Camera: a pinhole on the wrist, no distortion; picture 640 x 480 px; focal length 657.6 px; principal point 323.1 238.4 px. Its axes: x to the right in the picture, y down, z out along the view. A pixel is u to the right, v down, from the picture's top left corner.
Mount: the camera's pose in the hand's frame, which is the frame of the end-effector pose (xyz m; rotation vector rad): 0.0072 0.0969 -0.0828 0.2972 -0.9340 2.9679
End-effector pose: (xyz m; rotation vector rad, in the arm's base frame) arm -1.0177 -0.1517 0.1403 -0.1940 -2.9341 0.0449
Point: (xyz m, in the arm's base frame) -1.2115 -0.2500 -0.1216
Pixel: 271 160
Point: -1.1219 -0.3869 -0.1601
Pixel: 432 294
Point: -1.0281 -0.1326 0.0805
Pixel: 473 165
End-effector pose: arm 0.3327 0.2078 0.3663 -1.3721 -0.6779 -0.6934
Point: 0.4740 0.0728 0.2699
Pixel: behind the camera
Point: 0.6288 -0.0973 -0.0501
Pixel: behind the camera
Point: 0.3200 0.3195 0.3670
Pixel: 510 153
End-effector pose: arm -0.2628 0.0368 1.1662 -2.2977 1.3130 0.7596
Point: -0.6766 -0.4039 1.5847
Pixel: behind the camera
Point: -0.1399 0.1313 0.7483
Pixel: 133 140
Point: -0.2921 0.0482 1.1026
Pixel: 395 141
